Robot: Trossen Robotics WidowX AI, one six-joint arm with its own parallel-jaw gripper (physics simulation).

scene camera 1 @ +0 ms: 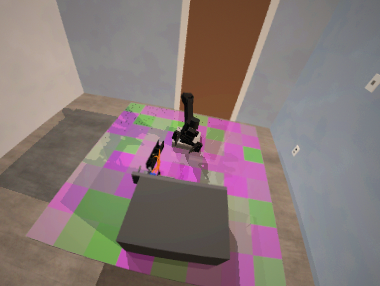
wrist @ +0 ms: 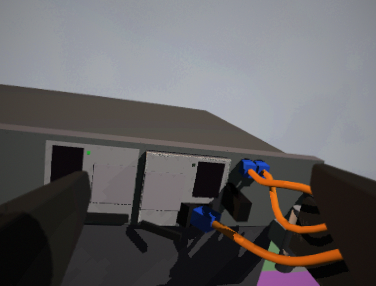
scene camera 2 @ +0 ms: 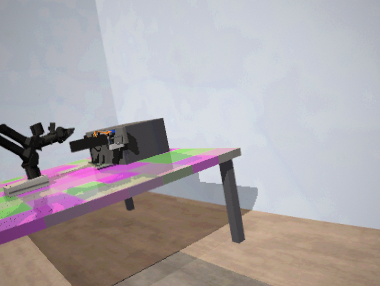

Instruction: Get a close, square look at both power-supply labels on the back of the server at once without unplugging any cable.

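Seen in the pictures: gripper, between the fingertips: (scene camera 1: 182, 149) (wrist: 201, 179) (scene camera 2: 74, 130); arm's base, origin of its link: (scene camera 2: 34, 177).
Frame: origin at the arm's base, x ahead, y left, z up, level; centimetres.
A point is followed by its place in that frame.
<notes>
The grey server (scene camera 1: 175, 215) @[x 63.3, y 7.1, z 15.9 cm] (scene camera 2: 152, 137) @[x 67.8, y -13.3, z 6.0 cm] (wrist: 145, 117) @[x 59.7, y 1.6, z 15.8 cm] stands on the table. In the wrist view its back shows two pale power supplies side by side, slightly tilted in view. The left label (wrist: 114, 182) @[x 45.1, y 5.0, z 11.7 cm] and right label (wrist: 162, 190) @[x 44.4, y 0.3, z 11.6 cm] are pale panels; no writing is legible. The left supply has a green light. A black block and blue plug (wrist: 205, 218) @[x 42.8, y -4.0, z 9.7 cm] stand by the right supply's lower right corner. Two more blue plugs (wrist: 255, 168) @[x 44.4, y -8.9, z 14.8 cm] sit farther right, with orange cables (wrist: 295, 228) @[x 36.1, y -9.3, z 12.7 cm] (scene camera 1: 159, 161) @[x 37.4, y -8.1, z 16.3 cm]. My gripper (wrist: 201, 179) @[x 27.8, y 2.1, z 19.4 cm] (scene camera 2: 71, 131) @[x 27.8, y 2.1, z 19.4 cm] is open, apart from the server; its left finger hides the left supply's lower left part.
A black hinged arm (scene camera 1: 154, 157) @[x 34.4, y -12.0, z 14.8 cm] (scene camera 2: 90, 144) @[x 29.1, y -15.0, z 10.7 cm] extends from the server's back beside the cables. The checkered table (scene camera 1: 107, 212) @[x 63.5, y -29.9, z -4.7 cm] (scene camera 2: 210, 161) @[x 64.7, y -63.8, z -6.2 cm] carries my arm's pale base (scene camera 2: 25, 186) @[x -6.8, y -9.1, z -1.8 cm]. Blue-grey walls (scene camera 1: 335, 165) and a brown door (scene camera 1: 222, 50) stand around it.
</notes>
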